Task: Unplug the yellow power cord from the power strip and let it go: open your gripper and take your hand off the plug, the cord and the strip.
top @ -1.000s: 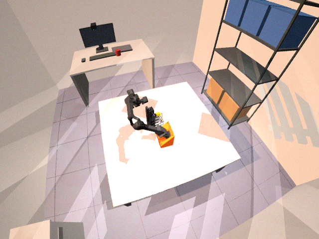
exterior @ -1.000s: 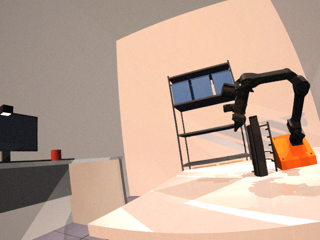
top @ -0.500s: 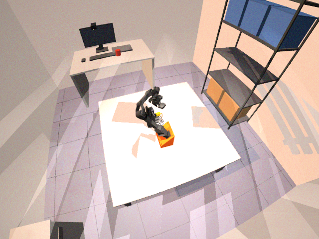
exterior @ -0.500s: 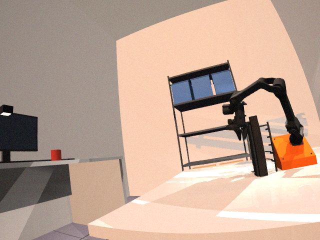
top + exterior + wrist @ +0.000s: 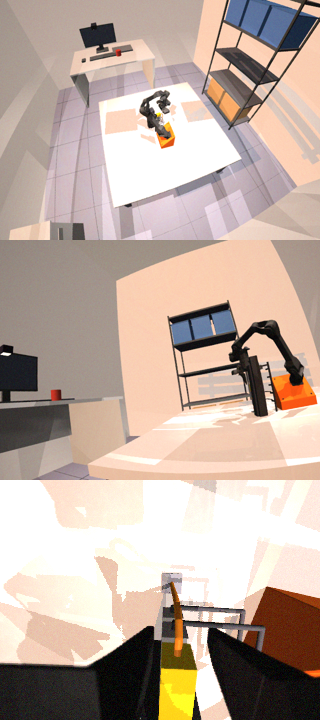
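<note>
Now: the yellow plug 2 cm behind my gripper tip, 7 cm to the left of it and 1 cm below it.
</note>
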